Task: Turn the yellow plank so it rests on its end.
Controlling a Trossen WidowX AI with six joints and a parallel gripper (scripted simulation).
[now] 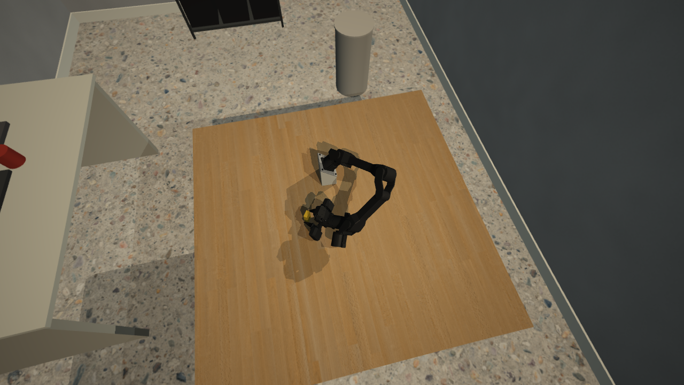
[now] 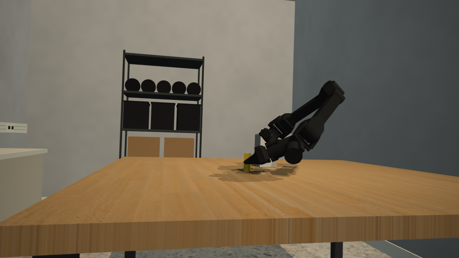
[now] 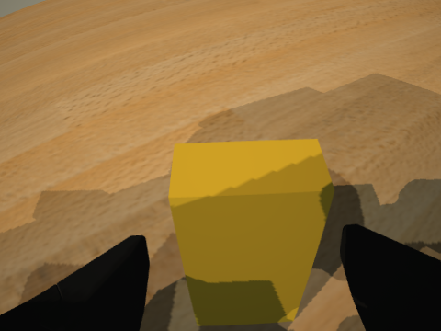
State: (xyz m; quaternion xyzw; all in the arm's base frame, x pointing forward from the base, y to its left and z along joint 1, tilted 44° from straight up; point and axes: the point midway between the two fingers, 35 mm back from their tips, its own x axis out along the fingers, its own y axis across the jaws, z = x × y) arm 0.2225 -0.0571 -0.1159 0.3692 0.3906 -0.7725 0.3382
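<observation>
Right now the yellow plank is 20 mm behind my hand, 20 mm to the right of it and 10 mm below it.
</observation>
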